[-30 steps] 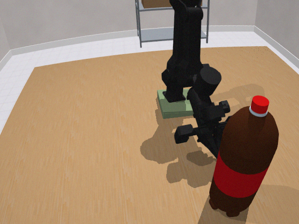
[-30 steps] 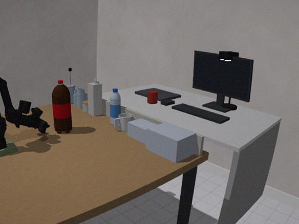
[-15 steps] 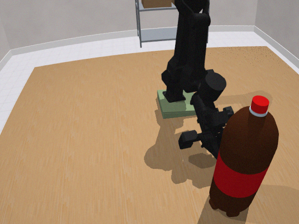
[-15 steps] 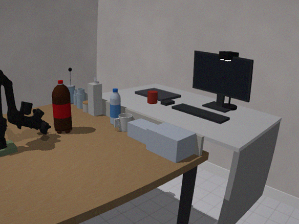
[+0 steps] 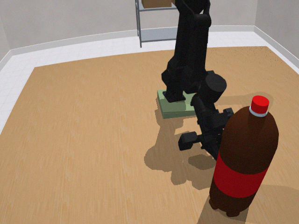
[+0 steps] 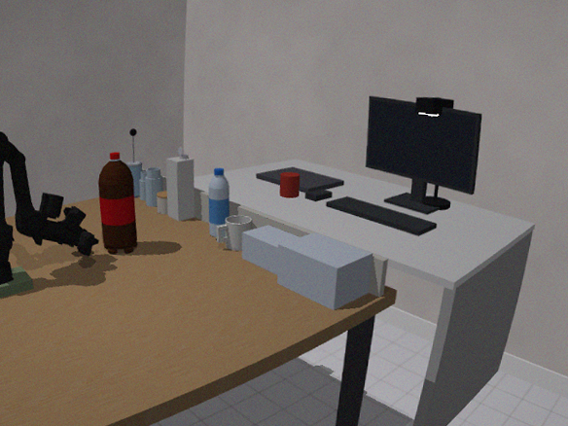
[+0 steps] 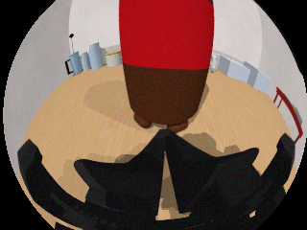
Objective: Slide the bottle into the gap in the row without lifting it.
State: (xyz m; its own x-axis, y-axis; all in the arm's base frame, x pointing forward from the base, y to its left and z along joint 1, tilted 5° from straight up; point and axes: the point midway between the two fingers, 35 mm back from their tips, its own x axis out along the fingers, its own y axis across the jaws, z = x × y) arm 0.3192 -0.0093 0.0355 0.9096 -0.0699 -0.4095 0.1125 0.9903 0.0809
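My hand is 10 cm short of the cola bottle, 2 cm to the left of it and 9 cm below it. Also, from my hand: water bottle (41 cm ahead, 17 cm to the right, 5 cm above); then jar (49 cm ahead, 25 cm to the left, 1 cm above); then grey box (28 cm ahead, 63 cm to the right).
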